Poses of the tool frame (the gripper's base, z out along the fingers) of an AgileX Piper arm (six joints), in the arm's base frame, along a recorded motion.
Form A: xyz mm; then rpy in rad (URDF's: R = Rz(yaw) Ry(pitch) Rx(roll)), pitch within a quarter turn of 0, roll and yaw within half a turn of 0.
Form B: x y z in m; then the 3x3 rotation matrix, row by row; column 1 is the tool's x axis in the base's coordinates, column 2 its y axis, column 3 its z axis. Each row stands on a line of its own. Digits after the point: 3 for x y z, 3 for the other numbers.
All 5 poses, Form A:
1: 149 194 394 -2.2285 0.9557 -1.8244
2: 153 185 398 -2.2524 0.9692 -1.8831
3: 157 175 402 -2.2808 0.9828 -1.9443
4: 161 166 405 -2.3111 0.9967 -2.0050
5: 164 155 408 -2.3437 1.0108 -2.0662
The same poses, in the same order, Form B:
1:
0.149 0.194 0.394
-0.145 -0.430 0.891
-0.559 0.779 0.285
-0.817 -0.457 -0.353

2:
0.153 0.185 0.398
-0.174 -0.403 0.899
-0.539 0.803 0.256
-0.824 -0.440 -0.357

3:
0.157 0.175 0.402
-0.202 -0.377 0.904
-0.516 0.825 0.228
-0.832 -0.421 -0.362

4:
0.161 0.166 0.405
-0.228 -0.351 0.908
-0.493 0.846 0.203
-0.840 -0.401 -0.366

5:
0.164 0.155 0.408
-0.253 -0.326 0.911
-0.467 0.866 0.180
-0.847 -0.380 -0.371

